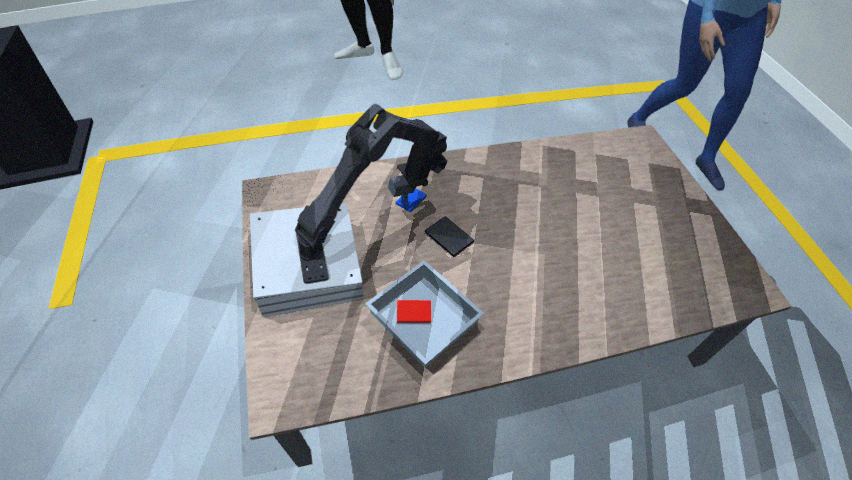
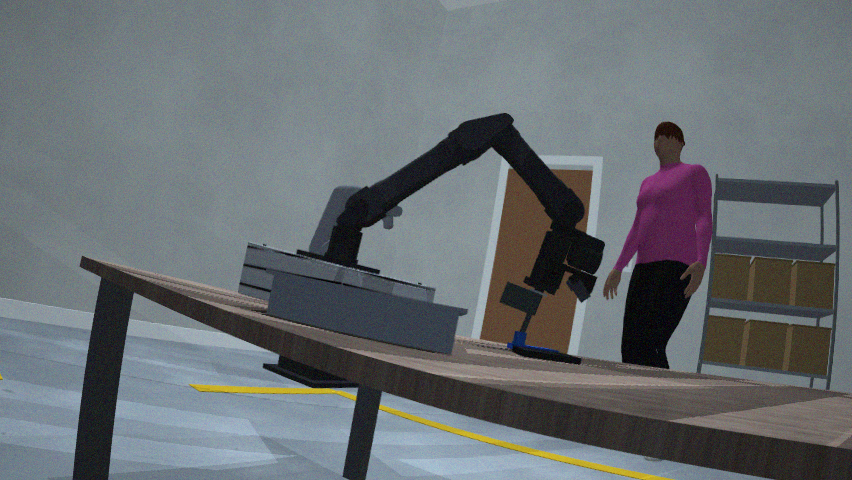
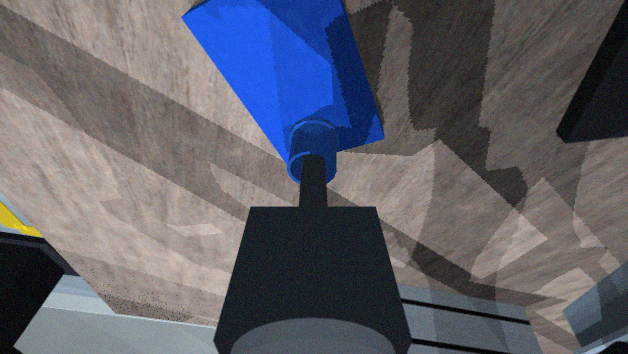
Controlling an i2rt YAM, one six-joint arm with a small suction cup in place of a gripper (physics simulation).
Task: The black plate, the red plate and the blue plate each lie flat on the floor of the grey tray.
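Places are measured from the arm's base along level axes (x back, y down, z right), in metres.
Where they show: hand at its tool point: (image 1: pixel 403 204) (image 3: pixel 313 133); arm's base at its link origin: (image 1: pixel 311 253) (image 2: pixel 339 265).
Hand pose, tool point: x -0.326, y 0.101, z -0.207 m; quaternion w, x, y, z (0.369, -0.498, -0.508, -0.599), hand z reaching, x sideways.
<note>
Each offset is from my tool point to the centre of the thing. Level surfaces: height alone.
The blue plate {dy -0.003, dx -0.033, dz -0.015 m} (image 1: pixel 413 200) (image 3: pixel 281 74) lies flat on the wooden table {dy +0.002 m} (image 1: pixel 596 250), beyond the tray. My suction cup (image 1: pixel 408 193) (image 2: pixel 516 341) (image 3: pixel 312 149) presses down on the plate's near end, in contact with it. The black plate {dy -0.003, dx -0.110, dz +0.171 m} (image 1: pixel 449 234) (image 3: pixel 602 101) lies flat on the table just to the right of the blue one. The red plate {dy -0.006, dx +0.074, dz +0.413 m} (image 1: pixel 414 310) lies flat on the floor of the grey tray {dy -0.023, dx +0.050, dz +0.436 m} (image 1: pixel 453 288) (image 2: pixel 369 316), which stands at the table's front beside the arm's base.
The arm's grey base block (image 1: pixel 274 256) sits at the table's left. A person in blue (image 1: pixel 715 71) walks by the far right corner; another in pink (image 2: pixel 667 238) stands behind the table. A shelf rack (image 2: pixel 836 269) stands at the wall.
</note>
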